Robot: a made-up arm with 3 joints. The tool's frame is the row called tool.
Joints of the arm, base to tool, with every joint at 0 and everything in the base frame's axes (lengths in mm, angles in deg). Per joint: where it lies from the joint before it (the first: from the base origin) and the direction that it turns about. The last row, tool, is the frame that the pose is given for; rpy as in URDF.
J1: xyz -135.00 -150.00 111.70 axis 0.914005 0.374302 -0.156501
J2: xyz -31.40 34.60 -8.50 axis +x
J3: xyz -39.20 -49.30 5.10 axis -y
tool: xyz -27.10 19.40 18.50 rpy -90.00 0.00 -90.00
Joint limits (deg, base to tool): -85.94..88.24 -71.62..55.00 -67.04..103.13
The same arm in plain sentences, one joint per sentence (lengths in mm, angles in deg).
The arm has three revolute joints in a row. What follows holds with every joint at zero, and every direction is one of the base frame's. Joint 1 is mounted 135.0 mm along -x and 150.0 mm along -y and 111.7 mm along +z from the base frame's origin and turns about the direction (0.914005, 0.374302, -0.156501), from -85.94 to 88.24 deg. Joint 2 is mounted 31.4 mm along -x and 34.6 mm along +y and 8.5 mm along -z from joint 1 and turns about +x, from -71.62 to 55.00 deg. Joint 3 is mounted 39.2 mm along -x and 49.3 mm along -y and 5.1 mm along +z from joint 2 and turns about -y, from -67.04 to 103.13 deg. The tool frame, which is the frame that the pose is given for, is mounted 27.1 mm along -x and 19.4 mm along +y and 18.5 mm along +z from joint 3; its axes are the base frame's turned by roll -90.00, pitch 0.00 and yaw -90.00 deg (as in URDF: about the fixed x, then y, then z).
